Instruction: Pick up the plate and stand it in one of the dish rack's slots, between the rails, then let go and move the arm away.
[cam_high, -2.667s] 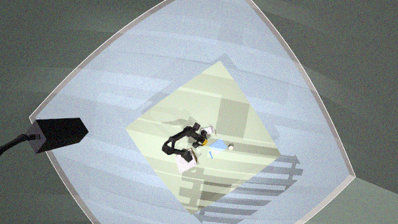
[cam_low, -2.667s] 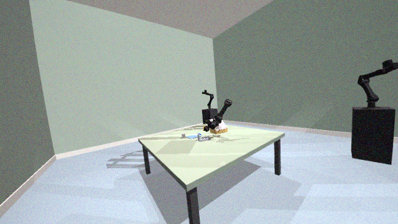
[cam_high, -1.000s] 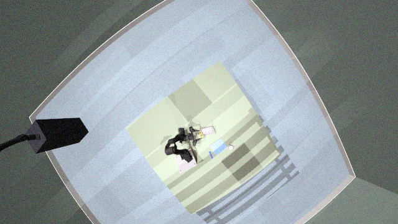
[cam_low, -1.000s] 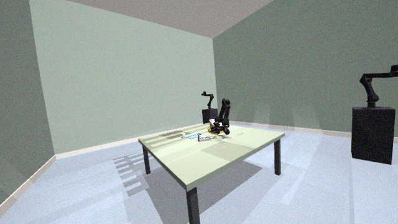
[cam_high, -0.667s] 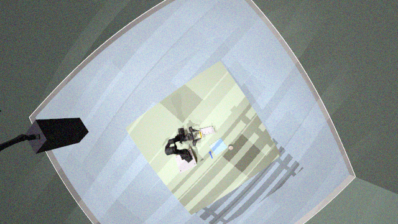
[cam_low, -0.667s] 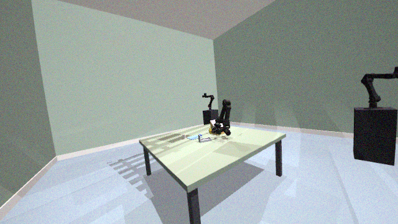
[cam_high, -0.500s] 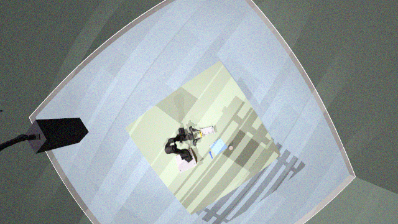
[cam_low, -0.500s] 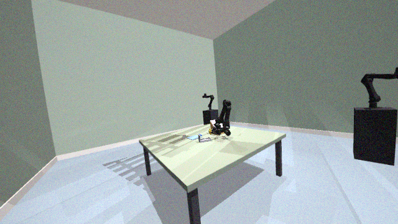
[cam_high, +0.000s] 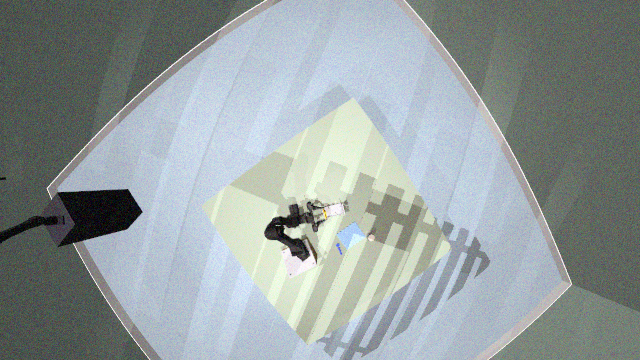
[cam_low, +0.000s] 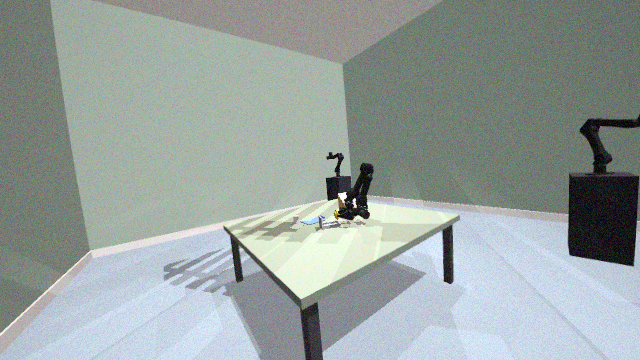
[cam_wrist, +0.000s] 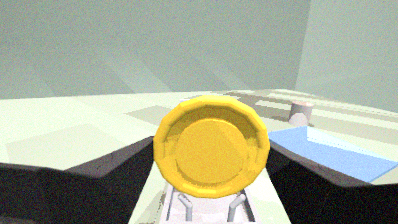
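The dish rack is 50 mm below my gripper tip, 40 mm ahead of it and 20 mm to the right of it. From my gripper tip the other things lie so: blue mat (230 mm to the right, 70 mm below, 20 mm ahead); then white cylinder (320 mm to the right, 120 mm ahead, 50 mm below); then yellow plate (10 mm behind).
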